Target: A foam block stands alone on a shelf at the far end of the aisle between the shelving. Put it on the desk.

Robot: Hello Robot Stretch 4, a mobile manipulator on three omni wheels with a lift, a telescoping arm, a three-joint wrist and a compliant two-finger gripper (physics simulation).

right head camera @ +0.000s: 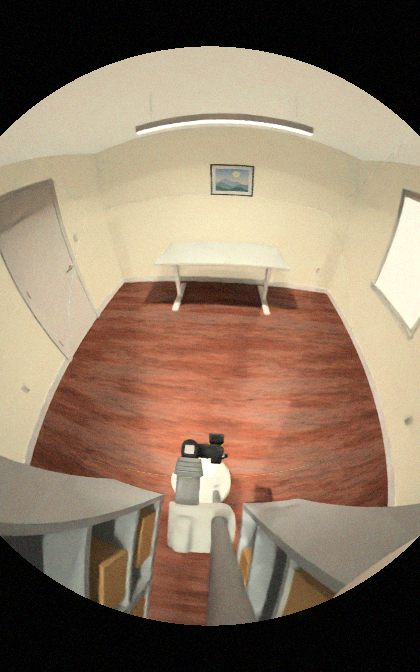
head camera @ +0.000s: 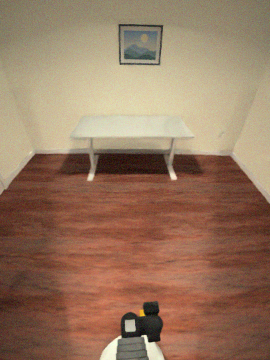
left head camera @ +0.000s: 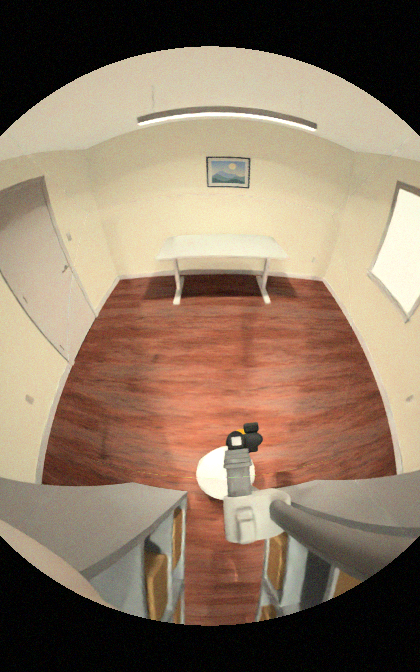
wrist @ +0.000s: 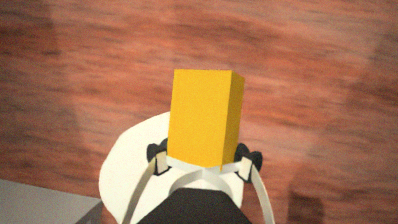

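Observation:
The yellow foam block is held between the two dark fingertips of my gripper in the wrist view, above the white round base. Small bits of the yellow block show behind the dark wrist parts in the head and left head views; the fingertips are hidden there. The white desk stands against the far wall, straight ahead and some distance away across the floor. No objects show on its top.
Grey shelving units stand at the lower left, and more shelving at the lower right, on both sides of my base. Brown boxes sit in them. A door is in the left wall.

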